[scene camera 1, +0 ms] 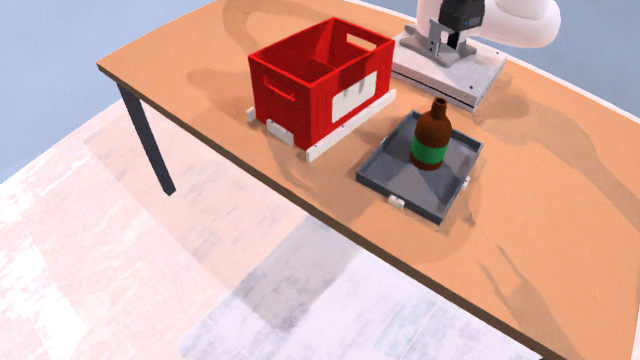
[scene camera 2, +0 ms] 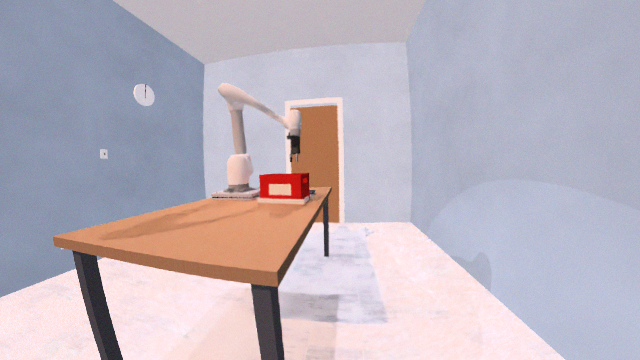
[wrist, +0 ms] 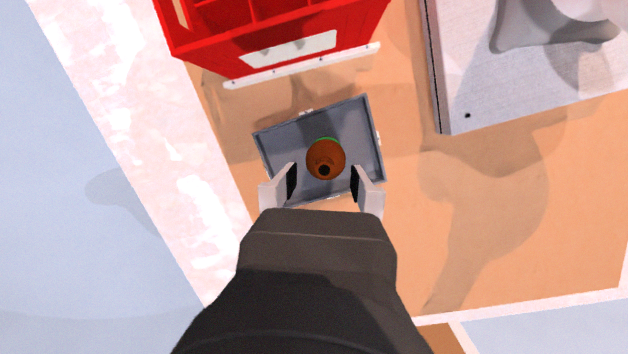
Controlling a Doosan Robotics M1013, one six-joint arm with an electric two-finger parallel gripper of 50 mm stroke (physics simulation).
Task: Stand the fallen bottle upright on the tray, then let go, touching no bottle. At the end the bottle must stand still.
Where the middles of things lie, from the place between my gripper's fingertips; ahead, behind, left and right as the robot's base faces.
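The brown bottle (scene camera 1: 433, 129) is 180 mm below my hand and 20 mm to the left of it. I see the grey tray (scene camera 1: 433, 189) too, and it is 260 mm below my hand, 20 mm ahead of it and 30 mm to the left of it. Going by their middles, the brown bottle is the nearest to my hand of the things named here.
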